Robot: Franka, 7 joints.
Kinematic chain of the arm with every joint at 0, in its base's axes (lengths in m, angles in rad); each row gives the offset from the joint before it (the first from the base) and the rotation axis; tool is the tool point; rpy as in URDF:
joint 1: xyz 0 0 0.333 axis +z
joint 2: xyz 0 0 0 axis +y
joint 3: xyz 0 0 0.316 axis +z
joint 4: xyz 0.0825 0 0 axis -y
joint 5: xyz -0.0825 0 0.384 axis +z
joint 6: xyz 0 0 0 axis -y
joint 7: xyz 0.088 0 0 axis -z
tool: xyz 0 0 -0.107 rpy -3.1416 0 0
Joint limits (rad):
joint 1: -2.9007..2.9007
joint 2: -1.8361..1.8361
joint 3: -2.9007..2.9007
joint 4: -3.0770..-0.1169
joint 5: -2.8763..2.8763
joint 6: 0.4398..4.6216
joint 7: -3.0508..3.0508
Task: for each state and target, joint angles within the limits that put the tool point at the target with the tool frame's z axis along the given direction. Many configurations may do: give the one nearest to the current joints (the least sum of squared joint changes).
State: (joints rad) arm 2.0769 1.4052 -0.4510 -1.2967 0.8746 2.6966 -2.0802
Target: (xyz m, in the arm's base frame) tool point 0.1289 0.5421 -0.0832 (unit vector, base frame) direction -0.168 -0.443 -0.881
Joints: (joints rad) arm 1.8362 1.2861 -0.5146 -1.5975 0.7885 2.1192 -2.0802
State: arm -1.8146 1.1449 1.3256 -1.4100 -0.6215 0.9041 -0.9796
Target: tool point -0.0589 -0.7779 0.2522 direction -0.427 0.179 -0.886
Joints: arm -1.8922 1.2577 0.8520 -0.6996 -1.2105 1.4655 -0.9796
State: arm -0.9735 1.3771 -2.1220 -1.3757 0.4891 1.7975 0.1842
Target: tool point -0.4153 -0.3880 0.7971 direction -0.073 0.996 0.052
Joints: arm -1.8946 1.2212 -2.3505 -0.6436 0.0133 1.2032 0.1842
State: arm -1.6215 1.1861 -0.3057 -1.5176 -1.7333 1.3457 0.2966
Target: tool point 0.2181 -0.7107 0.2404 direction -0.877 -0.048 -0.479
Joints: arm -1.2992 1.0464 0.2928 -0.9853 -1.1871 1.3961 0.2966
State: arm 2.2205 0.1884 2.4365 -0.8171 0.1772 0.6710 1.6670
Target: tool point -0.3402 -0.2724 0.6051 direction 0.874 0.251 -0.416
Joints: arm 1.6090 -0.1193 1.9974 -1.5268 0.4909 0.4709 1.6670
